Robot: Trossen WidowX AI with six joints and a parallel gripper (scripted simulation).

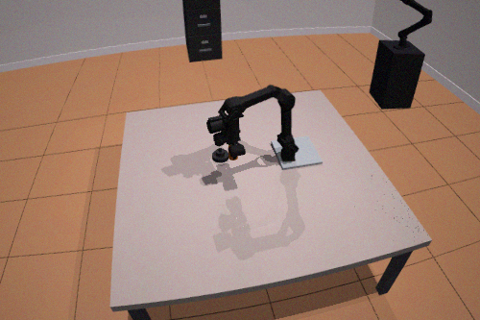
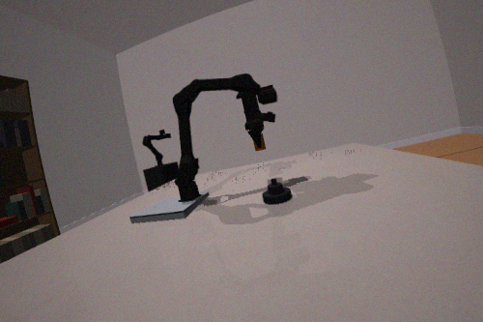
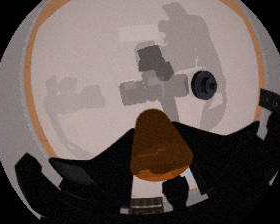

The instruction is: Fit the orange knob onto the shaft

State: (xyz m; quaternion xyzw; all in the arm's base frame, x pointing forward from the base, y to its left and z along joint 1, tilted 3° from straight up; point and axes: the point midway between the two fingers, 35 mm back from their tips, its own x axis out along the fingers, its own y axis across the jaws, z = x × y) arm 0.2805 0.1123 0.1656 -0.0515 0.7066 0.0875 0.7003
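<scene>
The round pedestal lies 17 cm to the right of my gripper tip, 11 cm below it and 6 cm ahead of it. The rest, counted from my gripper tip: orange knob 2 cm above.
</scene>
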